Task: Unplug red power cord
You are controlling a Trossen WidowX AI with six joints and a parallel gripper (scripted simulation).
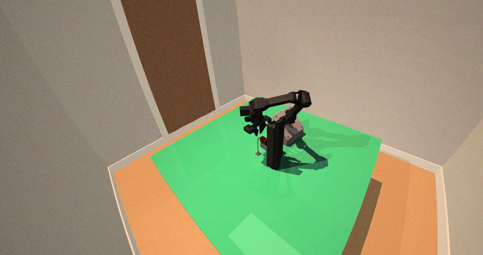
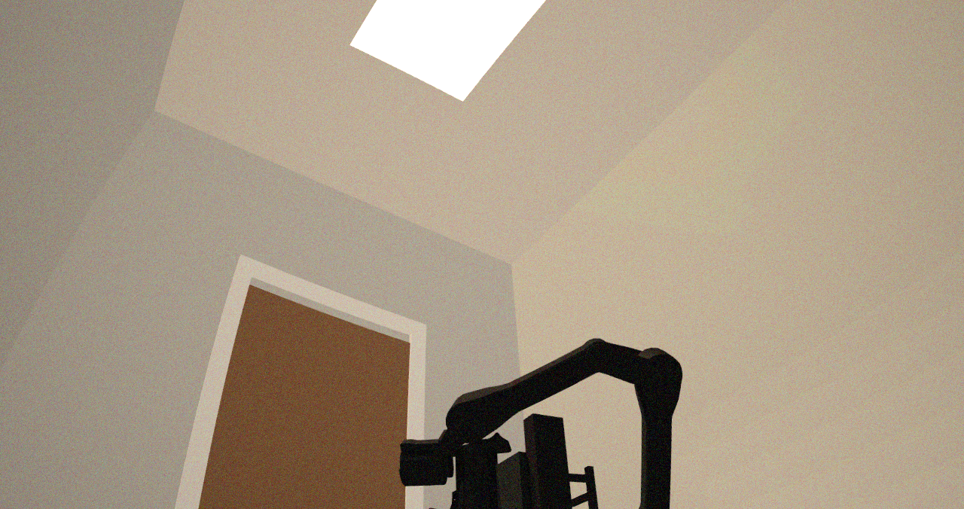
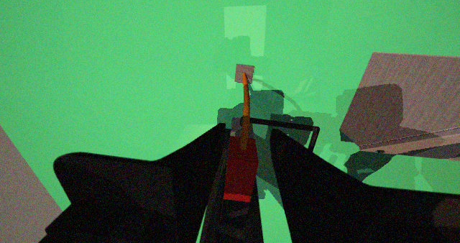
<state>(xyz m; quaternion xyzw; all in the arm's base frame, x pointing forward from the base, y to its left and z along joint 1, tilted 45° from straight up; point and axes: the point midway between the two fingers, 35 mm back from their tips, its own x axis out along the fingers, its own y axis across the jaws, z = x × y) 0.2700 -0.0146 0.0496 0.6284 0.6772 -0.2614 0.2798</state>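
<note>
The red plug lies 7 cm to the left of my gripper tip, 1 cm below it and 1 cm behind it. Round my gripper tip: black post (16 cm to the left, 1 cm behind).
</note>
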